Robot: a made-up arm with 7 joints. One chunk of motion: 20 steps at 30 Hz.
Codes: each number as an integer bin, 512 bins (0 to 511) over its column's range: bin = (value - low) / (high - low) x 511, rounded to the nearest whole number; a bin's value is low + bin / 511 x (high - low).
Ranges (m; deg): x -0.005..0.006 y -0.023..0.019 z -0.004..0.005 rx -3..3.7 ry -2.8..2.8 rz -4.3..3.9
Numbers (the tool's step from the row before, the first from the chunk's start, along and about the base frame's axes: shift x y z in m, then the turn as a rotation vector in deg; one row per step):
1: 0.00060 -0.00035 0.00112 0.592 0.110 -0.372
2: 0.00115 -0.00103 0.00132 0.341 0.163 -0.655
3: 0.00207 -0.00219 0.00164 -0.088 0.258 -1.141
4: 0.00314 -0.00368 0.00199 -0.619 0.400 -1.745
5: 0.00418 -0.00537 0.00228 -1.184 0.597 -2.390
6: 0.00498 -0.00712 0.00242 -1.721 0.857 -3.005
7: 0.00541 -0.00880 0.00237 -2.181 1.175 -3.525
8: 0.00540 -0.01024 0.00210 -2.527 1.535 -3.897
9: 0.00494 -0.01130 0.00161 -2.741 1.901 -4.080
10: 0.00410 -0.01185 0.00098 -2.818 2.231 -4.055
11: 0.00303 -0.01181 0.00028 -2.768 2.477 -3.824
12: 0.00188 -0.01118 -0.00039 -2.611 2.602 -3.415
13: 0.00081 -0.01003 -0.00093 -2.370 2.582 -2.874
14: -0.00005 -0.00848 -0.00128 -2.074 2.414 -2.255
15: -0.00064 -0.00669 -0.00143 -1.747 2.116 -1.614
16: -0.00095 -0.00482 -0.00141 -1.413 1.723 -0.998
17: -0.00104 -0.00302 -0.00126 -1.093 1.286 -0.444
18: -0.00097 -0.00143 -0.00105 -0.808 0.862 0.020
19: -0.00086 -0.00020 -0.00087 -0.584 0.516 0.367
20: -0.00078 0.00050 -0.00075 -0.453 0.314 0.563
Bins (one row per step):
1: 260 276 291 274 266 245
2: 286 267 302 255 270 227
3: 328 253 320 222 279 197
4: 378 235 340 182 292 159
5: 426 214 357 139 310 119
6: 464 193 365 98 334 81
7: 484 173 362 62 363 48
8: 483 155 346 36 396 25
9: 462 142 319 20 429 14
10: 423 136 283 14 459 15
11: 373 136 243 18 482 30
12: 320 144 205 30 493 55
13: 270 158 174 48 491 89
14: 230 177 154 71 476 127
15: 203 198 146 96 449 167
16: 188 221 147 121 413 206
17: 184 243 156 145 373 240
18: 187 262 167 167 334 269
19: 192 277 178 184 303 291
20: 196 286 185 194 284 303

